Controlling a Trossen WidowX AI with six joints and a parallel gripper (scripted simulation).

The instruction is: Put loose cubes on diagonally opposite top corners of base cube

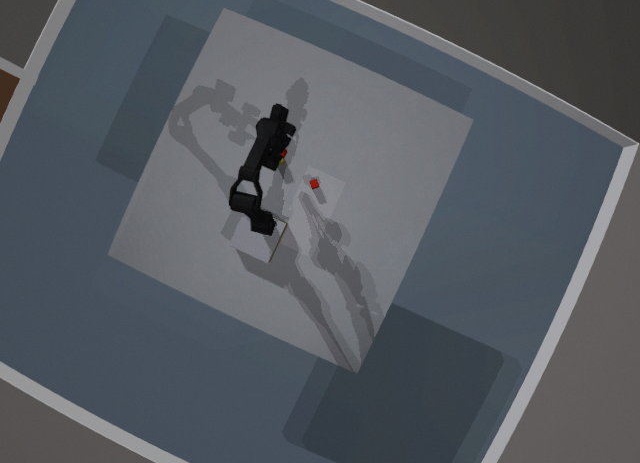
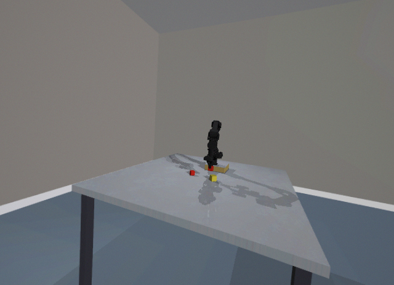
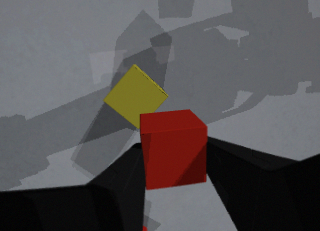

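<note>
My gripper tip is now 80 mm above the yellow base cube, 20 mm to the right of it and 20 mm past it.
</note>
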